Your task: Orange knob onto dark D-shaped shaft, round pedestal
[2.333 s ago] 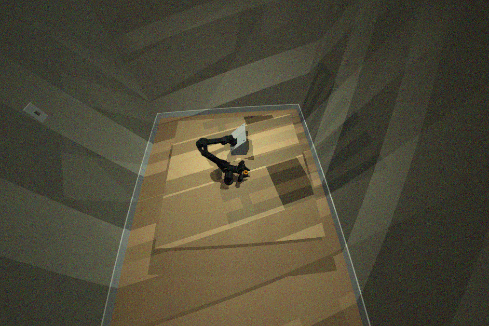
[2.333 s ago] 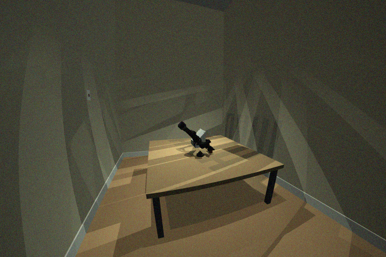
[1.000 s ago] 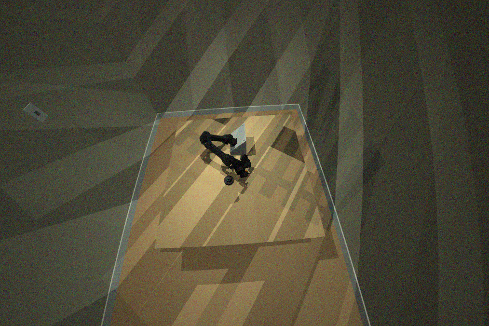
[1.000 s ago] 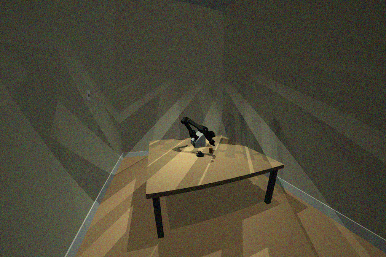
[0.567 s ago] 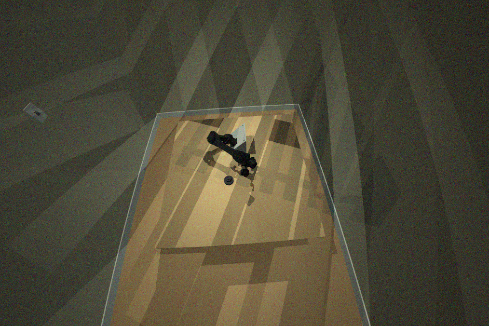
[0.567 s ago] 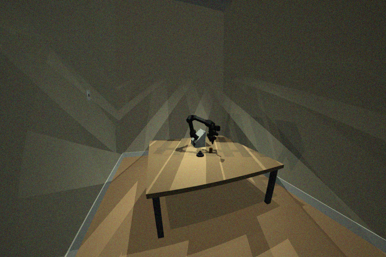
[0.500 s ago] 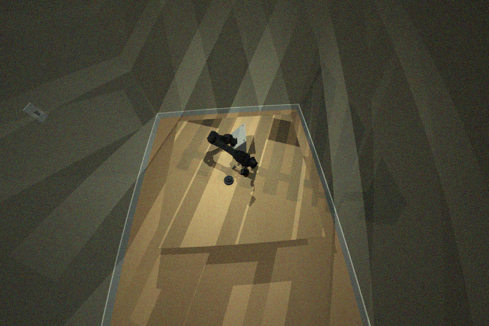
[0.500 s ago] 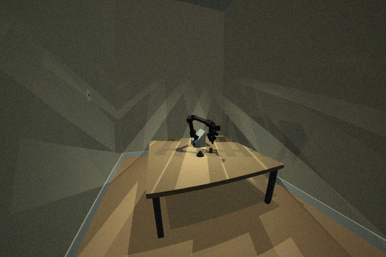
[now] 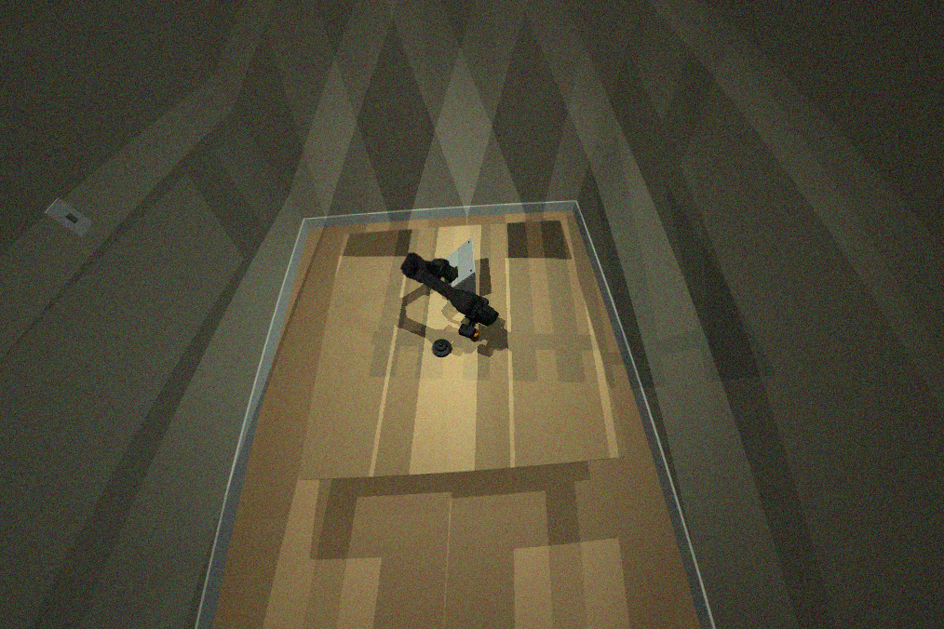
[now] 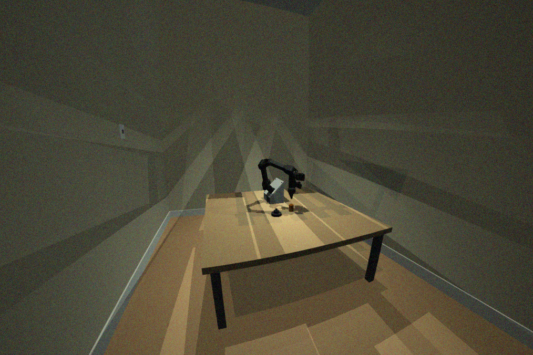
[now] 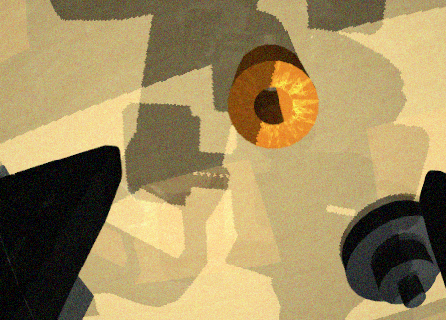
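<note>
Right now the orange knob is 10 cm below my gripper tip. The rest, counted from my gripper tip: round dark pedestal (16 cm to the right, 10 cm below, 4 cm ahead).
</note>
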